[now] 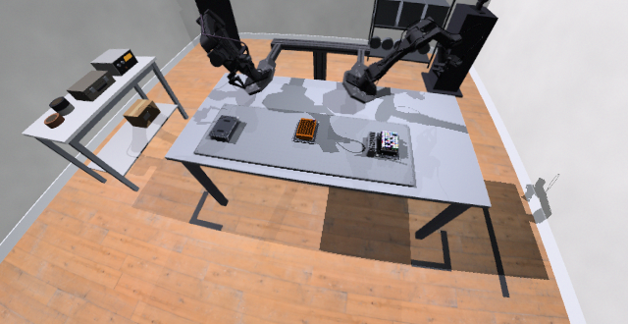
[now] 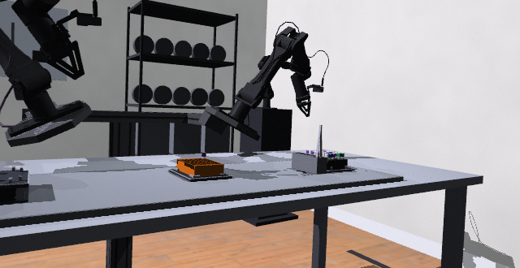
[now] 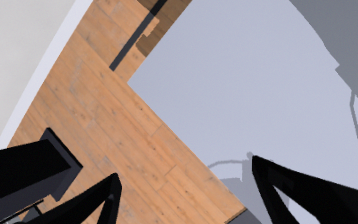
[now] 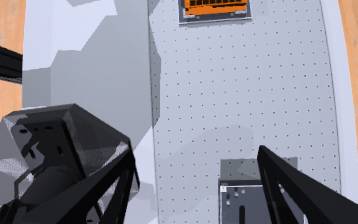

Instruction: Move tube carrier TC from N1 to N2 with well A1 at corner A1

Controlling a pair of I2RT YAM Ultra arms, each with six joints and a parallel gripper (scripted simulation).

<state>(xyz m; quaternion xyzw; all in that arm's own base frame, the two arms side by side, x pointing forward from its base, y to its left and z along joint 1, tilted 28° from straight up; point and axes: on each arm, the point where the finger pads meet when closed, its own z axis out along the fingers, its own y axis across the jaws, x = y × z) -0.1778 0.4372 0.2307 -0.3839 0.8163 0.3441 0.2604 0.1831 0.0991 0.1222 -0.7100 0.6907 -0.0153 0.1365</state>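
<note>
Now: right hand 30 cm to the right of the orange tube carrier TC, 24 cm above it and 7 cm short of it. Also, from my right hand: raised nest N2: 23 cm below, 17 cm to the right, 11 cm ahead; transfer nest N1: 30 cm to the left, 25 cm below, 7 cm ahead; A1 mark: 22 cm below, 11 cm to the right, 4 cm ahead.
</note>
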